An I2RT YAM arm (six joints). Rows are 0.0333 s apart.
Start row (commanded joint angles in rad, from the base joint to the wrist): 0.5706 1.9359 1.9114 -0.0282 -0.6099 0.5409
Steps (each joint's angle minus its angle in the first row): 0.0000 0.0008 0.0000 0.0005 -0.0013 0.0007; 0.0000 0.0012 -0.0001 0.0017 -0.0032 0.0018; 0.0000 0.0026 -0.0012 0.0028 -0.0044 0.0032; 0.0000 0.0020 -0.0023 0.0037 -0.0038 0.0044; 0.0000 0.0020 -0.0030 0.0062 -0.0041 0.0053; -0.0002 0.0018 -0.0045 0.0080 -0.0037 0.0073; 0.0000 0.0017 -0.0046 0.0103 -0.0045 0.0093; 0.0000 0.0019 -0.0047 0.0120 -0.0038 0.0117; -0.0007 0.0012 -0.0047 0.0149 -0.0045 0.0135; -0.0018 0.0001 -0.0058 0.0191 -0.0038 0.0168; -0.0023 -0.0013 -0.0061 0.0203 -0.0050 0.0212; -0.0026 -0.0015 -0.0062 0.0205 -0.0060 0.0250; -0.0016 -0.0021 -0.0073 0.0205 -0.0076 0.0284; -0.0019 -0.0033 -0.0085 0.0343 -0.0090 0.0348; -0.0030 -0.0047 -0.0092 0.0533 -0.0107 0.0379; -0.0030 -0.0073 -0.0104 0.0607 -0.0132 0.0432
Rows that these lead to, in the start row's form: 0.5706 1.9367 1.9114 -0.0277 -0.6112 0.5416; 0.5706 1.9371 1.9113 -0.0265 -0.6131 0.5427; 0.5706 1.9385 1.9102 -0.0254 -0.6143 0.5441; 0.5706 1.9379 1.9091 -0.0245 -0.6137 0.5453; 0.5706 1.9379 1.9084 -0.0220 -0.6140 0.5462; 0.5704 1.9377 1.9069 -0.0202 -0.6136 0.5482; 0.5706 1.9376 1.9068 -0.0179 -0.6144 0.5502; 0.5706 1.9378 1.9067 -0.0162 -0.6137 0.5526; 0.5699 1.9371 1.9067 -0.0133 -0.6144 0.5544; 0.5688 1.9360 1.9056 -0.0091 -0.6137 0.5577; 0.5683 1.9346 1.9053 -0.0079 -0.6149 0.5621; 0.5680 1.9344 1.9052 -0.0077 -0.6159 0.5659; 0.5690 1.9338 1.9041 -0.0077 -0.6175 0.5693; 0.5687 1.9326 1.9029 0.0061 -0.6189 0.5757; 0.5676 1.9312 1.9022 0.0251 -0.6206 0.5788; 0.5676 1.9286 1.9010 0.0325 -0.6231 0.5841
